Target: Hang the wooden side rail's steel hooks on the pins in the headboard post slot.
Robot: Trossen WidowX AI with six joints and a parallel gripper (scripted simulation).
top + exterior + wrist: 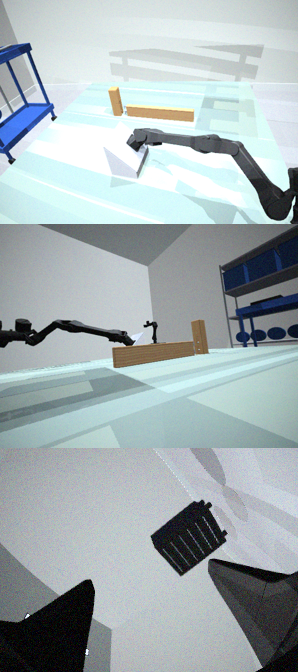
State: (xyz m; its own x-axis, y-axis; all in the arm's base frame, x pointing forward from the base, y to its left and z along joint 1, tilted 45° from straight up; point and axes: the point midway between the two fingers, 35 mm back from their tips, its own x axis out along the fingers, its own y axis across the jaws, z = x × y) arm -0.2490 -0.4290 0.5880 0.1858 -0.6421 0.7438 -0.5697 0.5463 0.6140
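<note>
The wooden headboard post lies 58 cm ahead of my gripper tip, 100 cm to the left of it and 13 cm below it.
</note>
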